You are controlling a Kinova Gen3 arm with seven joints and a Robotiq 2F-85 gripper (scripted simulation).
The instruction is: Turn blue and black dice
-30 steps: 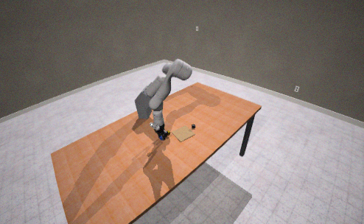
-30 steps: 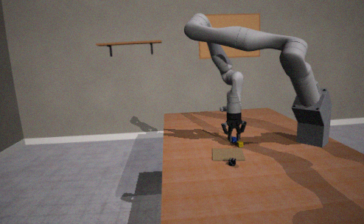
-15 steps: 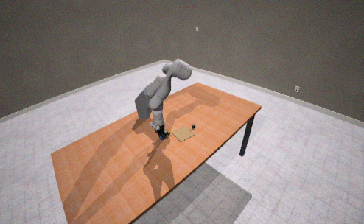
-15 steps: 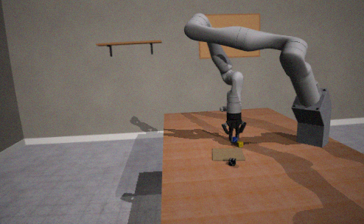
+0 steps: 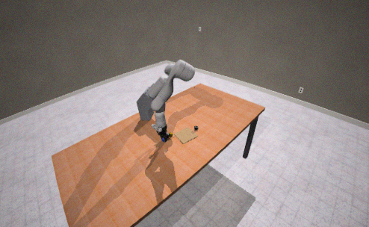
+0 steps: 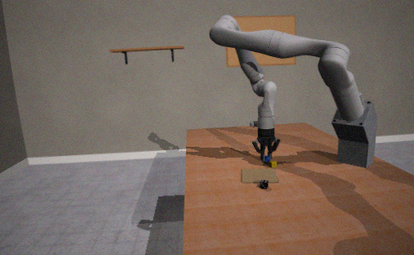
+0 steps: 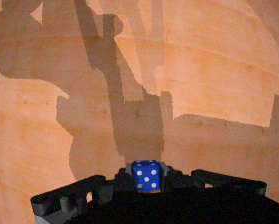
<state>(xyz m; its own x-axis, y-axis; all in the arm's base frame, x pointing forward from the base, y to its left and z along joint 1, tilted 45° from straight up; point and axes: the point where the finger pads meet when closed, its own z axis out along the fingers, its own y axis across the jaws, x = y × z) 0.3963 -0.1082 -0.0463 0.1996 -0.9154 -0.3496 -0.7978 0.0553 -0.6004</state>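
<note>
Right now the blue die is 1 cm below my hand. Round my hand: yellow die: 2 cm behind, 7 cm to the left, 1 cm below; tan mat: 6 cm ahead, 17 cm to the left, 2 cm below; black die: 6 cm ahead, 28 cm to the left, 1 cm below.
</note>
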